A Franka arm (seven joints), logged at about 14 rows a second.
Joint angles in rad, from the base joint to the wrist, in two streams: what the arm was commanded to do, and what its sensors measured. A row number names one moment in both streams.
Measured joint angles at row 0: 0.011, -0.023, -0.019, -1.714, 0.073, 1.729, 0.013
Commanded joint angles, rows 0 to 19: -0.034, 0.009, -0.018, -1.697, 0.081, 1.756, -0.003; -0.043, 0.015, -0.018, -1.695, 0.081, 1.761, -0.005; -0.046, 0.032, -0.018, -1.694, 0.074, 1.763, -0.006; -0.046, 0.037, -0.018, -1.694, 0.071, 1.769, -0.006; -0.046, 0.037, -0.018, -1.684, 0.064, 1.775, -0.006; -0.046, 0.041, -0.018, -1.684, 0.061, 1.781, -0.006; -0.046, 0.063, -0.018, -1.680, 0.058, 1.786, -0.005; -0.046, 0.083, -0.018, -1.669, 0.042, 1.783, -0.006; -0.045, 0.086, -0.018, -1.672, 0.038, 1.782, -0.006; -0.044, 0.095, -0.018, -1.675, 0.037, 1.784, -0.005; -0.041, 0.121, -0.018, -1.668, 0.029, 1.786, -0.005; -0.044, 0.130, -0.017, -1.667, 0.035, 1.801, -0.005; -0.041, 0.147, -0.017, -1.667, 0.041, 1.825, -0.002; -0.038, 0.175, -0.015, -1.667, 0.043, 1.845, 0.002; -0.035, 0.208, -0.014, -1.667, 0.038, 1.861, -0.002; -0.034, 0.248, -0.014, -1.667, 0.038, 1.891, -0.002; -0.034, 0.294, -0.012, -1.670, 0.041, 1.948, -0.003; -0.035, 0.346, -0.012, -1.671, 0.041, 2.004, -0.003; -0.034, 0.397, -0.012, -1.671, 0.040, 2.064, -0.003; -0.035, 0.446, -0.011, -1.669, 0.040, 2.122, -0.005
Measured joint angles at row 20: -0.034, 0.339, -0.014, -1.702, 0.046, 2.038, 0.004
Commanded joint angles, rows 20 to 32: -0.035, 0.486, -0.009, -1.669, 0.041, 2.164, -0.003; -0.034, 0.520, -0.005, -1.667, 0.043, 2.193, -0.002; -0.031, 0.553, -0.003, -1.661, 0.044, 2.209, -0.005; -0.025, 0.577, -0.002, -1.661, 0.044, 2.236, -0.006; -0.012, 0.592, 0.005, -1.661, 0.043, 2.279, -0.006; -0.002, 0.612, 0.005, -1.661, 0.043, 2.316, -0.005; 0.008, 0.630, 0.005, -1.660, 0.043, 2.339, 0.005; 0.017, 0.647, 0.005, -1.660, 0.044, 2.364, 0.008; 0.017, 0.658, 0.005, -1.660, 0.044, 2.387, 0.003; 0.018, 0.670, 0.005, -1.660, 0.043, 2.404, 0.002; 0.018, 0.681, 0.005, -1.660, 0.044, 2.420, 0.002; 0.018, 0.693, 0.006, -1.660, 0.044, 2.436, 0.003; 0.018, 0.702, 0.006, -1.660, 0.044, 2.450, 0.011
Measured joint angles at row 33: 0.024, 0.672, 0.002, -1.683, 0.046, 2.424, 0.003
